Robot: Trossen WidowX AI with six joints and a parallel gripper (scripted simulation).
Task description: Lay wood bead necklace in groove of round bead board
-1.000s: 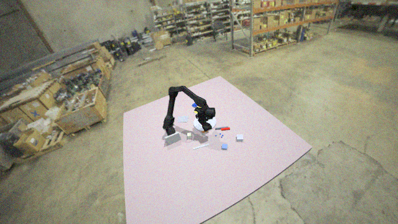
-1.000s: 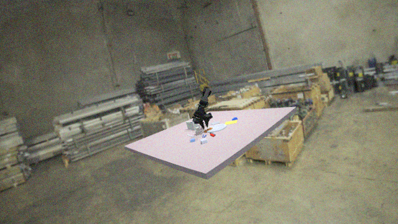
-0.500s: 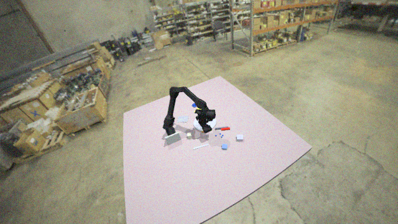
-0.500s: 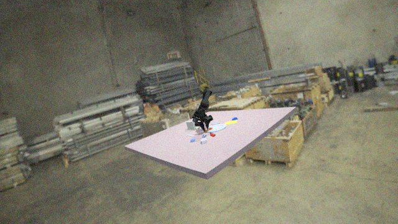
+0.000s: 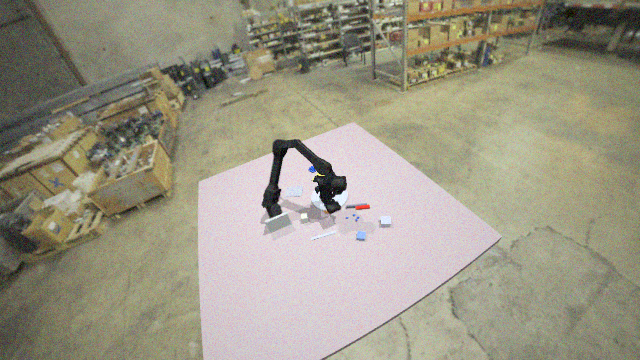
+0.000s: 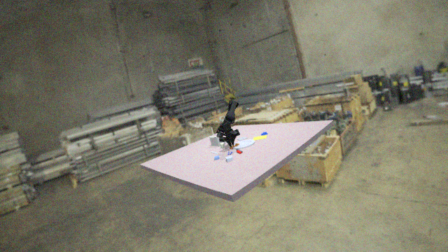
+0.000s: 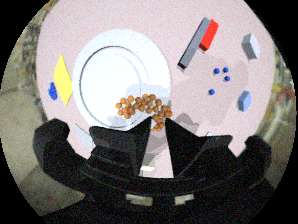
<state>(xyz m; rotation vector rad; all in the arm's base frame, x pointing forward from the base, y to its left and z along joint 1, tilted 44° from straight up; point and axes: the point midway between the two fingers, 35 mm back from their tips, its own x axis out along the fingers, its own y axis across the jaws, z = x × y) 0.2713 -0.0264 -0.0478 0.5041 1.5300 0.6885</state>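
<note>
The cream cube lies 14 cm behind my gripper tip. Round my gripper tip: white stick (13 cm to the right, 8 cm behind, 2 cm below); then red-handled tool (15 cm ahead, 5 cm to the right, 1 cm below); then blue block (21 cm to the right, 8 cm ahead, 1 cm below).
</note>
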